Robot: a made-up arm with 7 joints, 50 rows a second.
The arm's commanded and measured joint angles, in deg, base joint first. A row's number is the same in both.
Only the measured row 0 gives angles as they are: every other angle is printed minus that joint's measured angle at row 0.
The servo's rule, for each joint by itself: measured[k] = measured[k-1] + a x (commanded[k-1-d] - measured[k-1]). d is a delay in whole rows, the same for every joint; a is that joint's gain. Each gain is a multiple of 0.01, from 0.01 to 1. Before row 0 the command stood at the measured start. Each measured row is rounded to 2 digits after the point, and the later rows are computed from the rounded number. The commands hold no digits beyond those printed.
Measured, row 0:
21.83 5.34 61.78 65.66 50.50 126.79 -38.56
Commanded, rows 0 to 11:
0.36 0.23 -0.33 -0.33 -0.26 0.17 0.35
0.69 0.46 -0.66 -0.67 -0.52 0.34 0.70
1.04 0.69 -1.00 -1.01 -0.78 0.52 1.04
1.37 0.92 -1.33 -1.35 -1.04 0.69 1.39
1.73 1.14 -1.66 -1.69 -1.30 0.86 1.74
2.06 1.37 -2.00 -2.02 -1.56 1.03 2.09
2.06 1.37 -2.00 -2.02 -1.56 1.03 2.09
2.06 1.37 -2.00 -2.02 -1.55 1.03 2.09
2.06 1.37 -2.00 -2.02 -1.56 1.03 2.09
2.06 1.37 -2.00 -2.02 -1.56 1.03 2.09
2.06 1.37 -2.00 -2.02 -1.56 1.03 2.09
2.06 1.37 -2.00 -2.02 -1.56 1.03 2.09
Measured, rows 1 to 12:
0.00 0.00 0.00 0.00 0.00 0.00 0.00
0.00 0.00 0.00 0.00 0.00 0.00 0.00
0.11 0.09 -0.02 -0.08 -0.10 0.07 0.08
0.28 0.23 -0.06 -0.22 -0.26 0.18 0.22
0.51 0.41 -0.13 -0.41 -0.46 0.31 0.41
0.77 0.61 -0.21 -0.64 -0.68 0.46 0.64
1.06 0.82 -0.31 -0.89 -0.92 0.62 0.89
1.36 1.03 -0.43 -1.16 -1.16 0.78 1.17
1.57 1.16 -0.54 -1.37 -1.31 0.88 1.38
1.72 1.24 -0.64 -1.53 -1.40 0.94 1.54
1.82 1.29 -0.74 -1.65 -1.46 0.98 1.67
1.89 1.32 -0.83 -1.74 -1.50 1.00 1.77
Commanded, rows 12 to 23:
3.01 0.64 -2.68 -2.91 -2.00 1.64 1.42
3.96 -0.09 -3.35 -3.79 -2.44 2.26 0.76
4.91 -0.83 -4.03 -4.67 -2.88 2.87 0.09
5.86 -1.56 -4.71 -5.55 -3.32 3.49 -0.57
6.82 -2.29 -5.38 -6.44 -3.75 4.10 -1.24
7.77 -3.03 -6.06 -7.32 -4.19 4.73 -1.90
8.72 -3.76 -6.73 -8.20 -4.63 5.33 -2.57
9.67 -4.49 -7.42 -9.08 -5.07 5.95 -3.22
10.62 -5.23 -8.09 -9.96 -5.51 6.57 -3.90
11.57 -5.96 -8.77 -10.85 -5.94 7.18 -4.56
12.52 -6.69 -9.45 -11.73 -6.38 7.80 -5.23
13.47 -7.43 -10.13 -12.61 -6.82 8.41 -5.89
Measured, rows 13 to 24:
1.94 1.34 -0.91 -1.81 -1.52 1.01 1.84
1.98 1.35 -0.99 -1.86 -1.54 1.02 1.90
2.29 1.07 -1.11 -2.11 -1.71 1.26 1.79
2.79 0.62 -1.27 -2.51 -1.99 1.65 1.55
3.43 0.05 -1.46 -3.03 -2.33 2.13 1.21
4.16 -0.58 -1.69 -3.63 -2.71 2.66 0.80
4.96 -1.25 -1.95 -4.30 -3.11 3.22 0.33
5.80 -1.94 -2.24 -5.02 -3.52 3.81 -0.18
6.68 -2.65 -2.55 -5.78 -3.94 4.40 -0.73
7.58 -3.37 -2.89 -6.57 -4.37 5.00 -1.30
8.49 -4.10 -3.25 -7.38 -4.80 5.61 -1.90
9.41 -4.83 -3.64 -8.21 -5.23 6.22 -2.51

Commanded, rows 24 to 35:
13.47 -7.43 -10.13 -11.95 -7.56 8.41 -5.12
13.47 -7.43 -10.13 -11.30 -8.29 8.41 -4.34
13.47 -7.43 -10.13 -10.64 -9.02 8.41 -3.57
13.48 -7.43 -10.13 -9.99 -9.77 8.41 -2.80
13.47 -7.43 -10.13 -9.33 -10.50 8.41 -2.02
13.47 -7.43 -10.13 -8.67 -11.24 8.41 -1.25
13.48 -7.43 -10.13 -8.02 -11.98 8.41 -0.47
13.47 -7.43 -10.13 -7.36 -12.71 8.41 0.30
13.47 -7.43 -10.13 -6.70 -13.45 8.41 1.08
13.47 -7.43 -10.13 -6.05 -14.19 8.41 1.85
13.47 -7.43 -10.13 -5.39 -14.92 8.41 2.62
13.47 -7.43 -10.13 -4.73 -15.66 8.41 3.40
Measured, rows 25 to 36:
10.34 -5.56 -4.05 -9.05 -5.67 6.84 -3.14
11.28 -6.29 -4.48 -9.90 -6.11 7.45 -3.77
11.94 -6.73 -4.88 -10.39 -6.66 7.82 -4.08
12.40 -7.00 -5.25 -10.61 -7.28 8.05 -4.14
12.72 -7.17 -5.59 -10.62 -7.94 8.19 -4.01
12.95 -7.27 -5.91 -10.47 -8.64 8.28 -3.73
13.11 -7.33 -6.21 -10.20 -9.35 8.33 -3.34
13.22 -7.37 -6.48 -9.83 -10.07 8.36 -2.86
13.30 -7.39 -6.74 -9.40 -10.80 8.38 -2.31
13.35 -7.41 -6.98 -8.91 -11.53 8.39 -1.71
13.39 -7.42 -7.20 -8.38 -12.26 8.40 -1.07
13.41 -7.42 -7.41 -7.82 -12.99 8.40 -0.40

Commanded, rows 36 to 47:
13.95 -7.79 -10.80 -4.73 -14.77 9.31 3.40
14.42 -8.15 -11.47 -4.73 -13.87 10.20 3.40
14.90 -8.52 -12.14 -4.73 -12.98 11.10 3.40
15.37 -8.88 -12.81 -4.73 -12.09 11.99 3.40
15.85 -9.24 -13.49 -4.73 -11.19 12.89 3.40
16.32 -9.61 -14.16 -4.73 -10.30 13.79 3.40
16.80 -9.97 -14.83 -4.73 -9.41 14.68 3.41
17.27 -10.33 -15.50 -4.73 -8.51 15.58 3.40
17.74 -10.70 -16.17 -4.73 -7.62 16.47 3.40
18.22 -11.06 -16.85 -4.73 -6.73 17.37 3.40
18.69 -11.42 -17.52 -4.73 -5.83 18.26 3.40
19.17 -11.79 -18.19 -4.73 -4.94 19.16 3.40
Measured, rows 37 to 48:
13.43 -7.42 -7.60 -7.24 -13.72 8.40 0.29
13.44 -7.42 -7.78 -6.64 -14.46 8.40 1.01
13.59 -7.56 -7.99 -6.18 -14.58 8.75 1.56
13.84 -7.79 -8.23 -5.83 -14.31 9.32 1.98
14.16 -8.07 -8.50 -5.57 -13.80 10.01 2.31
14.52 -8.39 -8.80 -5.37 -13.15 10.78 2.56
14.92 -8.72 -9.13 -5.22 -12.41 11.60 2.75
15.34 -9.07 -9.48 -5.10 -11.61 12.45 2.90
15.78 -9.42 -9.85 -5.01 -10.77 13.32 3.02
16.23 -9.77 -10.25 -4.94 -9.91 14.20 3.11
16.68 -10.13 -10.66 -4.89 -9.04 15.09 3.18
17.14 -10.49 -11.09 -4.85 -8.16 15.98 3.23

